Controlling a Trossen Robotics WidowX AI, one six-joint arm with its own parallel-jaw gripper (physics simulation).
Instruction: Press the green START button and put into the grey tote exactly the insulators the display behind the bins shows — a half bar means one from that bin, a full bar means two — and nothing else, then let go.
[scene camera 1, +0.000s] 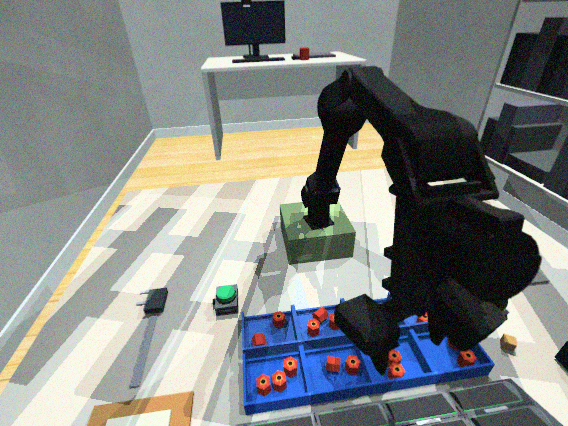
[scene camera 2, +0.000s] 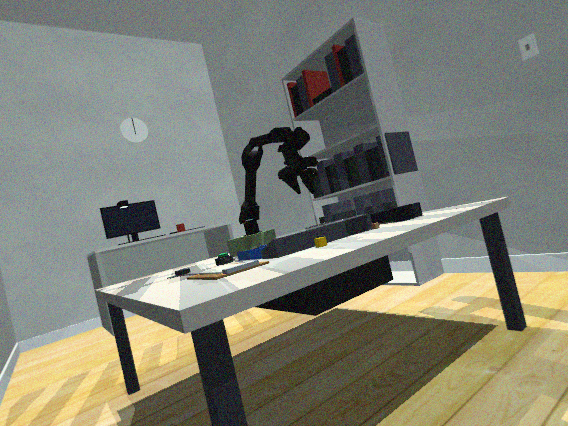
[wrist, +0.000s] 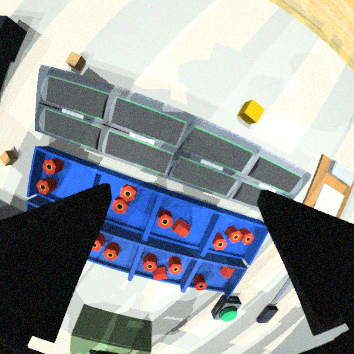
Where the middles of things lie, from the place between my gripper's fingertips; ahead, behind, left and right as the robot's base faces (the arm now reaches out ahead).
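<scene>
Position of my hand: 180 mm above, 60 mm past and 390 mm to the left of the board (scene camera 1: 183, 401).
</scene>
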